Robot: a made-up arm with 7 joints.
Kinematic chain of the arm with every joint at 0, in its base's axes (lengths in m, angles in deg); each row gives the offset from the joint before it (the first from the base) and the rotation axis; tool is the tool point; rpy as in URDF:
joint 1: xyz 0 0 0.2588 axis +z
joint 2: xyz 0 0 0 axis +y
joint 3: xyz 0 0 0.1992 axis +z
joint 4: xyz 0.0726 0 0 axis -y
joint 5: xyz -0.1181 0 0.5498 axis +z
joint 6: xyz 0 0 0 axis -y
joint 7: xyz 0.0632 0 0 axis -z
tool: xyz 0 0 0 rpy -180 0 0
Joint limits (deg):
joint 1: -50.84..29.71
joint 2: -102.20..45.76
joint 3: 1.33..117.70
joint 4: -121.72..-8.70
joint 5: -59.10..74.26
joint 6: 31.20..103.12
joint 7: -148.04..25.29
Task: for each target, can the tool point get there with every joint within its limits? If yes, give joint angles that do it. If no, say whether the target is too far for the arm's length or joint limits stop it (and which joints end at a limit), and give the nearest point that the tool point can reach.
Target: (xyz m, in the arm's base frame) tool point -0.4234 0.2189 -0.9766
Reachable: no: too far | nearest point -0.5502 0.2949 -0.1571 | short by 0.833 m
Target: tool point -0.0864 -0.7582 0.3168
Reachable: no: joint limits stop it (at a limit: joint 1, joint 3, joint 4, joint 5, joint 6) | nearest point 0.3626 -0.4961 0.3255 | short by 0.520 m
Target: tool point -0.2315 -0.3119 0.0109
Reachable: no: joint limits stop it (at a limit: joint 1, joint 2, joint 3, joint 4, joint 5, joint 6) | nearest point -0.6715 -0.3514 0.0201 | short by 0.442 m
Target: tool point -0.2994 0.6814 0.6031
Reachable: yes | joints -25.69 -76.74 67.64 -57.88 49.95 96.88 -8.62
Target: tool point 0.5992 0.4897 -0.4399
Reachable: no: too far | nearest point 0.4420 0.3504 -0.1564 | short by 0.353 m
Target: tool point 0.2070 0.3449 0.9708
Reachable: yes | joints -32.81 -31.18 48.09 -59.34 -39.97 93.47 -31.80
